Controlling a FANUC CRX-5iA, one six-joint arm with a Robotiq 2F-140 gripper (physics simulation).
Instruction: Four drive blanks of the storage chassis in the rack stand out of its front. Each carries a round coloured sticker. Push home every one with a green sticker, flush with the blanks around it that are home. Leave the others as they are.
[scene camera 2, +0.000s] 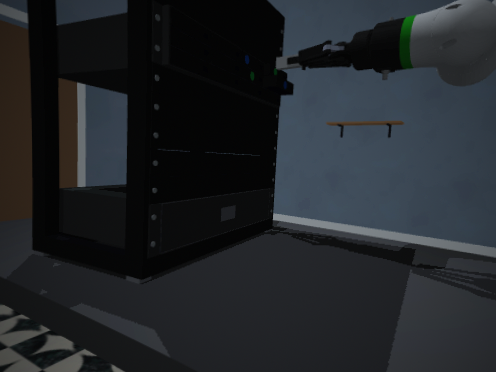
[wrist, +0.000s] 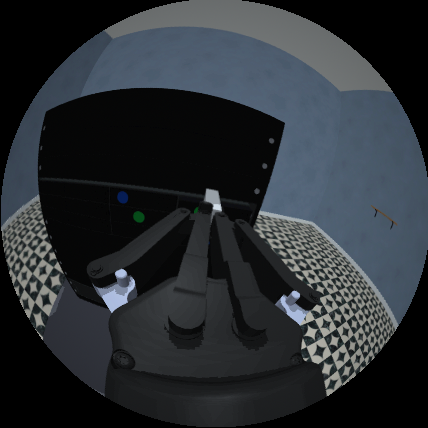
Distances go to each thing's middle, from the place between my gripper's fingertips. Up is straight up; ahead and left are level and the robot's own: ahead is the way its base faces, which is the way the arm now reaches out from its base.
Labels:
The black rack (scene camera 2: 201, 83) lies 170 mm to the left of my hand, 150 mm below it and 150 mm ahead of it.

